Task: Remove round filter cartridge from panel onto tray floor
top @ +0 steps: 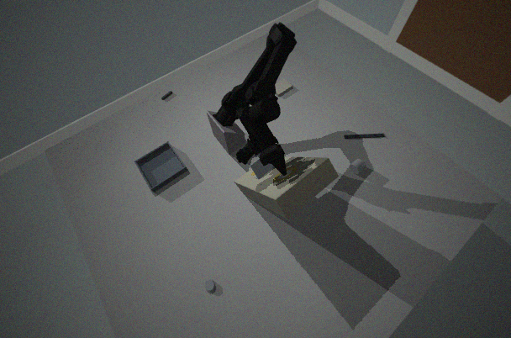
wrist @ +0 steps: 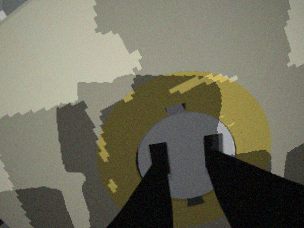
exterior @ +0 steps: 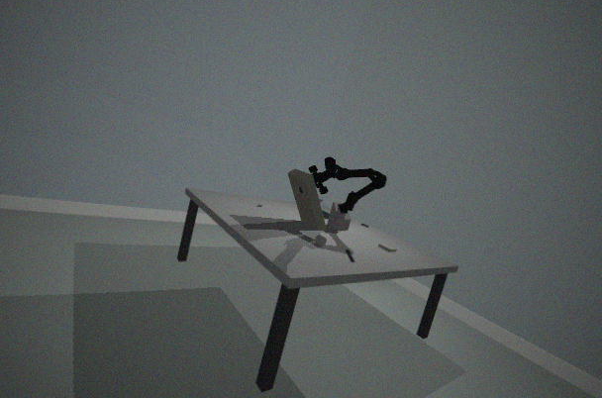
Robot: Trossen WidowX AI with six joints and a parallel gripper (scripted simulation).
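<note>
The round filter cartridge lies 10 mm ahead of my gripper tip and 10 mm below it. The rest, counted from my gripper tip: tray (420 mm behind, 250 mm to the right, 230 mm below); then beige service panel (30 mm behind, 90 mm below); then grey cylinder (50 mm ahead, 360 mm to the right, 240 mm below).
</note>
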